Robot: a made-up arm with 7 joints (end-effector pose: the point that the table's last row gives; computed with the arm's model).
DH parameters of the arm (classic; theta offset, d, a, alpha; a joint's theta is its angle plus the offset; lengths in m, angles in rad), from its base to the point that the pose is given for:
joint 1: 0 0.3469 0 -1.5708
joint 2: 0 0 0 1.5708
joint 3: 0 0.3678 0.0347 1.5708
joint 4: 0 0 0.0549 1.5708
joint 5: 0 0.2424 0 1.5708
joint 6: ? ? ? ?
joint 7: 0 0.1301 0 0
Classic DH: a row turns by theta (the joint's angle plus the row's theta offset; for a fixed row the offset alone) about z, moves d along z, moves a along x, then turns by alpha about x.
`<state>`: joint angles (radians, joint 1 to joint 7).
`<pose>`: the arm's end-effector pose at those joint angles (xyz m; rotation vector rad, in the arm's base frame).
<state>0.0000 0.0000 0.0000 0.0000 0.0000 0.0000 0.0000</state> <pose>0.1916 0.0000 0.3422 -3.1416 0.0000 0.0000</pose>
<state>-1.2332 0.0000 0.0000 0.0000 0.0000 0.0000 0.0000</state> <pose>0.0635 -0.1808 0.3422 -2.5631 1.8167 0.0000</pose>
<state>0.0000 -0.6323 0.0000 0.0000 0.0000 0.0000 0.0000</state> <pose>0.1573 0.0000 0.4563 -2.9859 0.0000 -0.9767</pose>
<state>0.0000 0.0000 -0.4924 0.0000 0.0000 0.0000 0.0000</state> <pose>0.1688 -0.0906 0.3422 -3.0469 0.7657 0.0000</pose>
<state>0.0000 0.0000 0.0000 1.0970 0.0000 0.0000 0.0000</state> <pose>0.4378 0.0000 0.6844 -2.6807 0.0000 -1.6380</pose>
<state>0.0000 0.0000 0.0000 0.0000 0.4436 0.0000 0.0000</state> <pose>0.1817 -0.0438 0.3422 -3.0646 0.6911 0.0000</pose>
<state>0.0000 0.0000 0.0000 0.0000 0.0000 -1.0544 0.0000</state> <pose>0.2531 0.0000 0.4968 -2.7150 0.0000 -1.5806</pose>
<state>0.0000 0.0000 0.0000 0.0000 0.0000 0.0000 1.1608</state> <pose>0.1916 0.0000 0.3422 -2.6271 1.7227 0.0000</pose>
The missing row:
joint 6: 0 0 0.102 -1.5708
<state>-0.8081 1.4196 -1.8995 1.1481 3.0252 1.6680 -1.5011</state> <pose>-0.0221 -0.5545 0.5260 1.4258 -0.7577 1.4528</pose>
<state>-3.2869 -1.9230 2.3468 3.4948 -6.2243 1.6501 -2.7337</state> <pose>0.6589 -0.0884 0.0988 0.4345 2.9099 -1.0754</pose>
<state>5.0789 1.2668 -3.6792 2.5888 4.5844 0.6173 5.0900</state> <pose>0.3256 -0.5772 0.7393 1.5376 0.1975 1.6785</pose>
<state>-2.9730 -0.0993 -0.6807 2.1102 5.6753 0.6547 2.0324</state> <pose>-0.2480 0.1840 0.9968 -1.4840 -0.5152 0.5833</pose>
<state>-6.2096 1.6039 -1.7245 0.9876 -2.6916 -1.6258 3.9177</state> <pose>0.2537 -0.1032 0.3029 0.1779 -2.1500 -0.6883</pose>
